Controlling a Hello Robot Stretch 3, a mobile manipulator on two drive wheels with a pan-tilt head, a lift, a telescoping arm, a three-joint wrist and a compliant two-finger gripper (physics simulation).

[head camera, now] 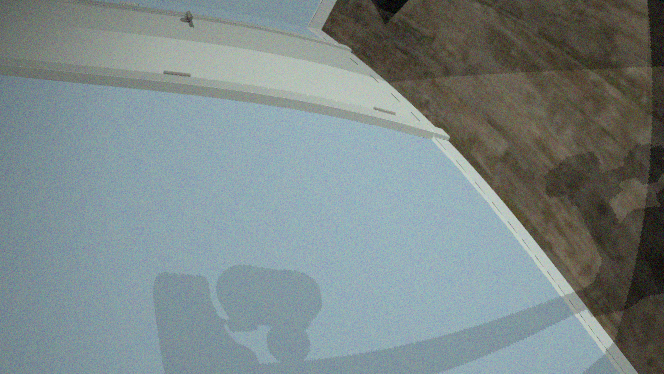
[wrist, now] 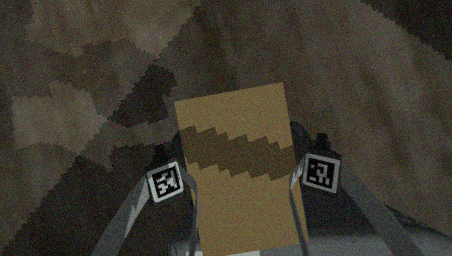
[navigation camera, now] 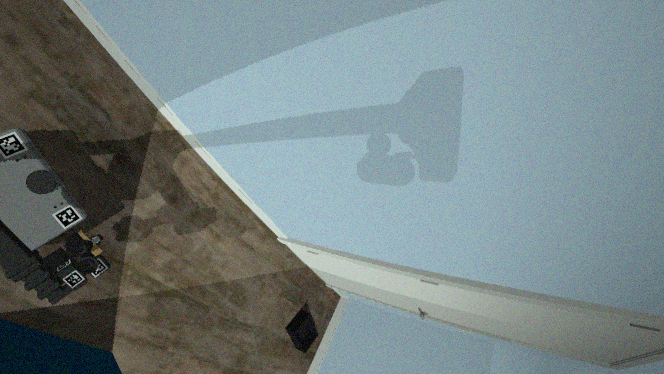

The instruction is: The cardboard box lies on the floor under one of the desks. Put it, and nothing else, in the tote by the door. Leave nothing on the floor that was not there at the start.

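Places are measured from the robot's base along level axes (x back, y right, z up), in metres.
Pixels of known places: gripper, fingertip midpoint: [wrist: 240,143]; robot's base, link origin: [navigation camera: 41,180].
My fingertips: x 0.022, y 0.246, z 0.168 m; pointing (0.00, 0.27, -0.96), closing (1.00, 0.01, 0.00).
For each thing: its top centre in the pictures, then the offset to it from my fingertips. Level surfaces: height alone.
- cardboard box, top centre: [wrist: 240,171] [navigation camera: 85,248] dx -0.001, dy -0.011, dz +0.057 m
- black box-shaped thing, top centre: [navigation camera: 307,333] dx -0.586, dy +1.562, dz -0.067 m
- wood floor, surface height: dz -0.167 m
The cardboard box [wrist: 242,210] [navigation camera: 97,249] is tan and sits between the two fingers of my gripper [wrist: 240,143] [navigation camera: 91,244], which is shut on it. In the wrist view the box is slightly tilted, with a shadow band across it and the floor beyond. In the navigation view small tan parts of it show at the left, by the wrist, above the floor. A black box-shaped thing [navigation camera: 302,329] [head camera: 389,9] stands on the floor near the door [navigation camera: 480,290] [head camera: 250,70]. I cannot tell whether it is the tote; its inside is not readable.
A light blue wall [head camera: 250,190] [navigation camera: 310,165] with a white baseboard [head camera: 520,232] [navigation camera: 225,172] runs beside the wood floor [head camera: 500,110] [navigation camera: 210,295]. A blue piece of furniture [navigation camera: 45,347] fills the lower left corner of the navigation view. The robot's shadow falls across wall and floor.
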